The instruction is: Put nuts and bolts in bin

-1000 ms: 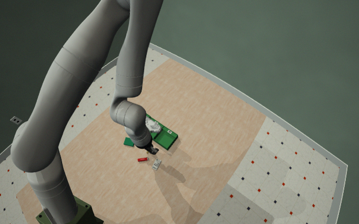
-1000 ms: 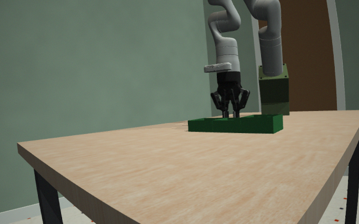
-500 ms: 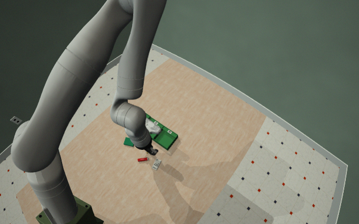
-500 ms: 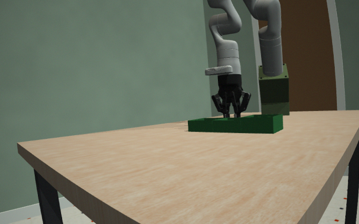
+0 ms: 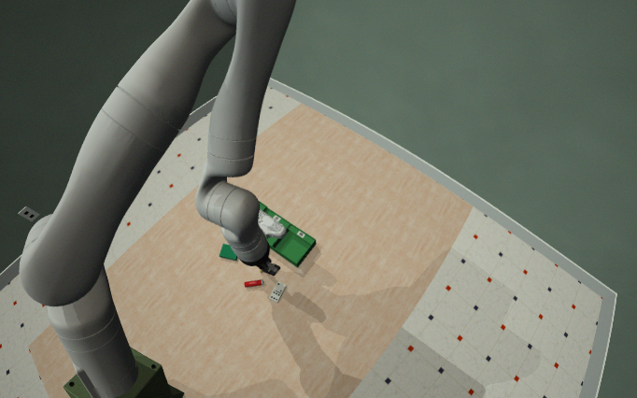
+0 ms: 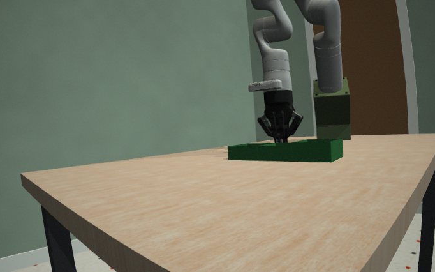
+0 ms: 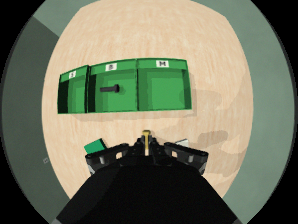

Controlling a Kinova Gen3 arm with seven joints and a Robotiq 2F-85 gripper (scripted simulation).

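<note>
The red cylinder lies 50 mm behind my hand, 20 mm to the right of it and 10 mm below it. Round my hand: brass bolt: 10 mm ahead, 10 mm below; black bolt: 80 mm ahead, 70 mm to the left, 10 mm below; white domino: 20 mm behind, 70 mm to the right, 20 mm below.
</note>
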